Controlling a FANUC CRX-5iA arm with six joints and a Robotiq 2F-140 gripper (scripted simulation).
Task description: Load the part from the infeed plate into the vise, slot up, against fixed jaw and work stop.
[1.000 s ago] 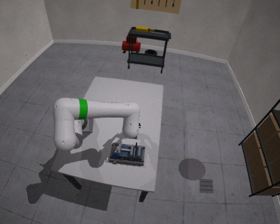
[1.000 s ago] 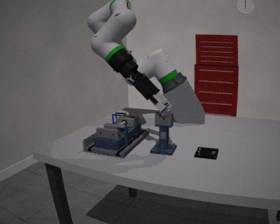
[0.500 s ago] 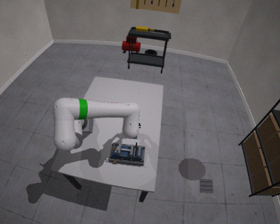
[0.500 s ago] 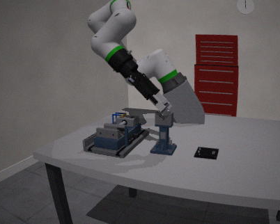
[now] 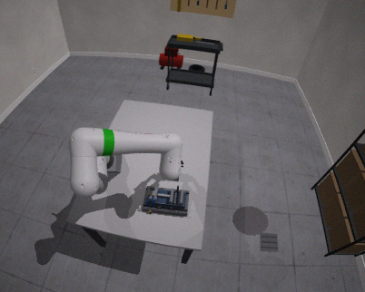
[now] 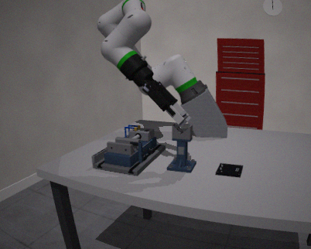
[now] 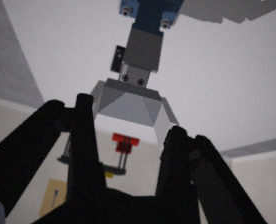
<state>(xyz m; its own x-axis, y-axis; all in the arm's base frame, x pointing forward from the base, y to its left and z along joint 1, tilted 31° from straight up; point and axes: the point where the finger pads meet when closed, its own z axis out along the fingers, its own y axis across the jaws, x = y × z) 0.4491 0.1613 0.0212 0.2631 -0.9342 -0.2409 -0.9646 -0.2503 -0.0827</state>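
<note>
Right now the part is 20 mm to the left of my hand and 10 mm below it. The rest, counted from my hand: air cylinder rod: 200 mm to the right, 120 mm below; then blue work stop: 140 mm below, 120 mm to the right, 70 mm ahead; then black infeed plate: 200 mm to the left, 200 mm below, 40 mm behind.
</note>
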